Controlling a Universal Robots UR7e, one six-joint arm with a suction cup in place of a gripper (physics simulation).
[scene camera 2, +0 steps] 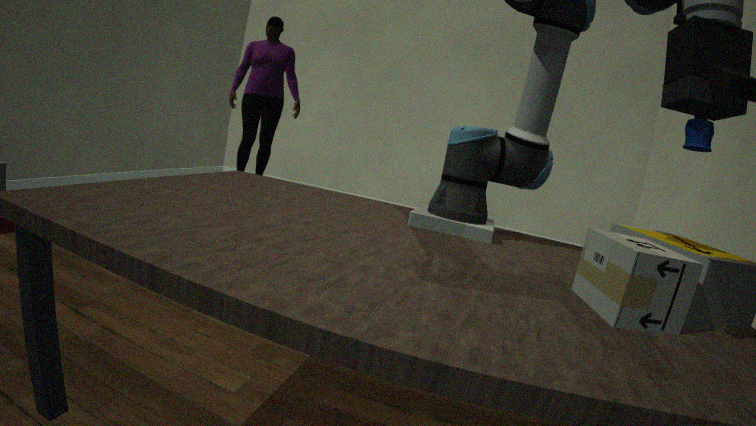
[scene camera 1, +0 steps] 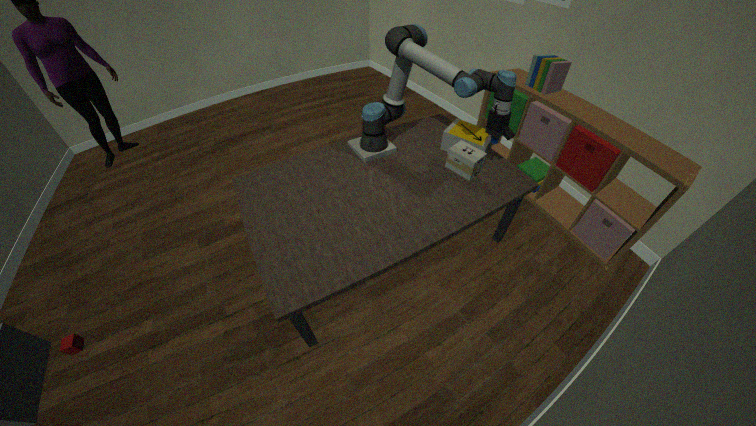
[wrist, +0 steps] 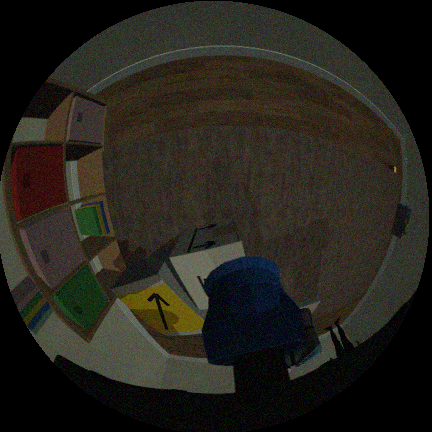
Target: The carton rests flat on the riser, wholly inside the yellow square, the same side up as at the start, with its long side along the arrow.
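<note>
The white carton (scene camera 1: 461, 157) (scene camera 2: 637, 285) (wrist: 192, 267) with tan tape and black arrow marks stands flat on the table, close beside the grey-white riser (scene camera 1: 452, 139) (scene camera 2: 729, 291) (wrist: 145, 278). Whether they touch is unclear. The yellow square (scene camera 1: 461, 136) (scene camera 2: 656, 234) (wrist: 181, 312) on the riser's top bears a black arrow and no carton. My gripper (scene camera 1: 494, 140) (scene camera 2: 698, 150) (wrist: 242, 272), a blue suction cup, is open and empty. It hangs well above the riser and carton in scene camera 2; in the wrist view it covers part of the carton's top.
The arm's base stands on a white plate (scene camera 1: 372, 153) (scene camera 2: 449, 225) on the brown table (scene camera 1: 343, 211) (scene camera 2: 317, 280). A wooden shelf unit (scene camera 1: 624, 127) with coloured boxes and books stands behind the table. A person (scene camera 1: 58, 52) (scene camera 2: 267, 68) stands beyond the table. A red cube (scene camera 1: 71, 343) lies on the floor.
</note>
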